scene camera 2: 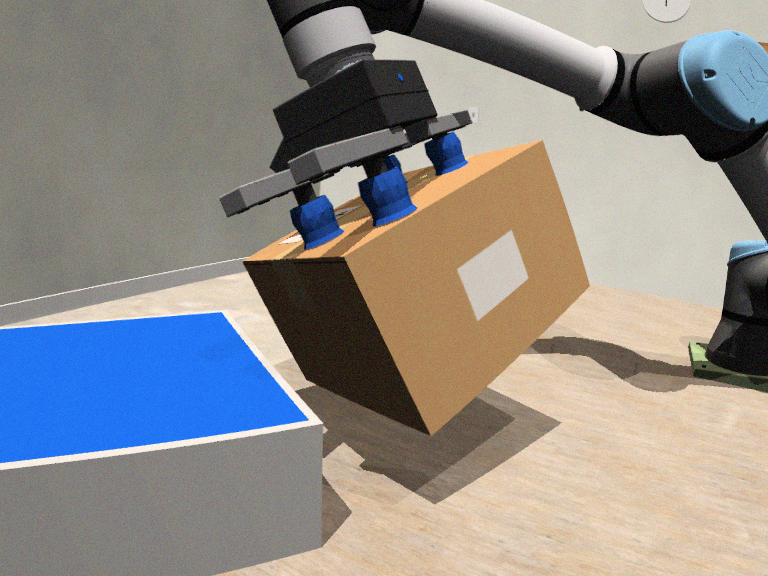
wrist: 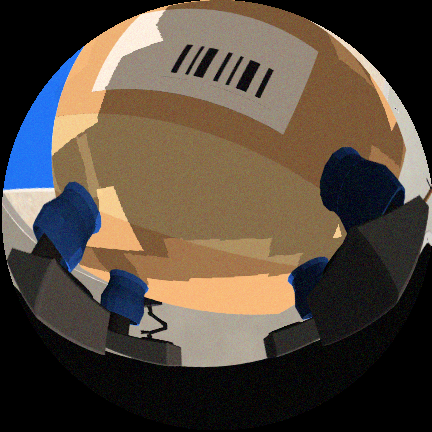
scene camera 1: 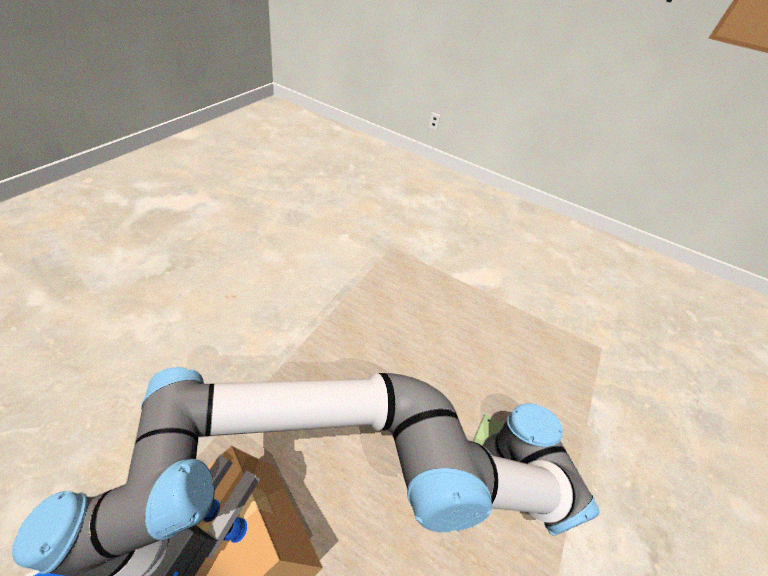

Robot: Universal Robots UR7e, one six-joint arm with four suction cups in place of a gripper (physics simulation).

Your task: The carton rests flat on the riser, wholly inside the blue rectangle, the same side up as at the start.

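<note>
The brown carton [scene camera 1: 248, 548] [scene camera 2: 403, 297] [wrist: 200, 150] hangs in the air, clearly tilted, its top sloping down to the left in scene camera 2. Its barcode label faces up. The suction gripper [scene camera 1: 223, 519] [scene camera 2: 383, 189] [wrist: 215, 250] has its blue cups on the carton's top face and holds it. The grey riser [scene camera 2: 161, 508] stands to the left of the carton in scene camera 2, with the blue rectangle [scene camera 2: 136, 384] [wrist: 30, 135] on its top. The carton is beside the riser, over the table, with its shadow below. The riser's left part is out of view in scene camera 2.
The wooden table top [scene camera 1: 434, 310] [scene camera 2: 620, 483] extends under the arm. The arm's base stands on a green plate [scene camera 1: 482, 430] [scene camera 2: 699, 362] at the right. The arm's long links pass above the table. Walls stand behind.
</note>
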